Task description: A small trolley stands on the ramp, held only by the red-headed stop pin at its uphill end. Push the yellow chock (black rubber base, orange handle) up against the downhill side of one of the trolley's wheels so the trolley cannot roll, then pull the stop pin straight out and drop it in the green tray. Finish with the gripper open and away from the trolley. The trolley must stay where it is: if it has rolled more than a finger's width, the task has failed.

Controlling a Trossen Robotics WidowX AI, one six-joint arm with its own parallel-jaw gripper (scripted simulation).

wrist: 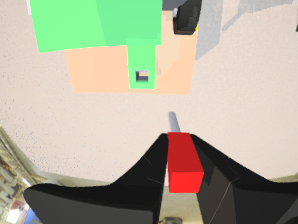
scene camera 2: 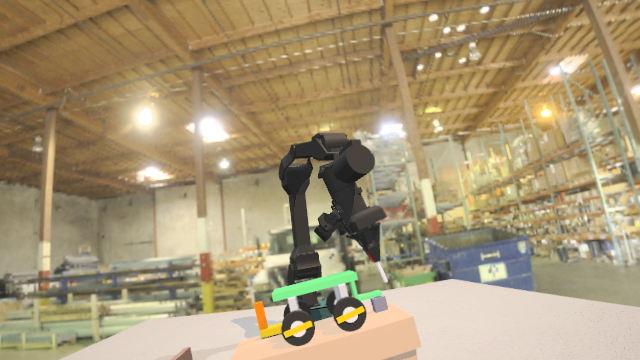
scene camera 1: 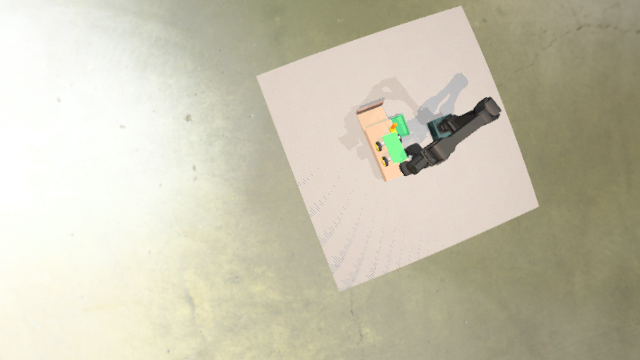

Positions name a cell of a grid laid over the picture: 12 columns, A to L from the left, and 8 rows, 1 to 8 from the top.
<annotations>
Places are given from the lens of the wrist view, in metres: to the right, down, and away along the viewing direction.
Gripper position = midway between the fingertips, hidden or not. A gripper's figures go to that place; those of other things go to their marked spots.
my gripper (wrist: H5): 0.02, 0.02, 0.09
stop pin (wrist: H7): 0.01, 0.03, 0.06
peach ramp (wrist: E3): -0.06, -0.05, 0.16
The marked spots on the peach ramp and the stop pin are 0.15 m apart.
</annotations>
